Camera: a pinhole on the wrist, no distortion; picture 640 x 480 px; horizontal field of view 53.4 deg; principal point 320.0 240.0 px. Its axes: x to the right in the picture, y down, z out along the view. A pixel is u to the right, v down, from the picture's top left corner.
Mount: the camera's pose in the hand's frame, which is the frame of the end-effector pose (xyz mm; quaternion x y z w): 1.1 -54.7 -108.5 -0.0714 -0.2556 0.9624 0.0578
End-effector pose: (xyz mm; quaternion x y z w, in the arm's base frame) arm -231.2 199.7 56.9 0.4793 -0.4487 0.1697 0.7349
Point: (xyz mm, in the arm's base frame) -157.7 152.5 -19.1
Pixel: 294.7 250.3
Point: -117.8 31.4 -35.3
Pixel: 162.1 351.6
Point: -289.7 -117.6 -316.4
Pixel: 583.2 333.0
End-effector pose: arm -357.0 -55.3 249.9 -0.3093 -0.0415 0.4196 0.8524
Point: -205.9 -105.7 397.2
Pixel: 98.3 415.6
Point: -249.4 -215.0 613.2
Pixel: 385.1 428.3
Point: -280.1 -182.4 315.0
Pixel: outside the picture
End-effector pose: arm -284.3 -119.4 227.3 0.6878 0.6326 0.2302 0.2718
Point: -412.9 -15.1 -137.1
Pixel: 22.9 409.1
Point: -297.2 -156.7 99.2
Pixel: 347.0 32.1
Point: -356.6 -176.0 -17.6
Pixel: 333.3 276.9
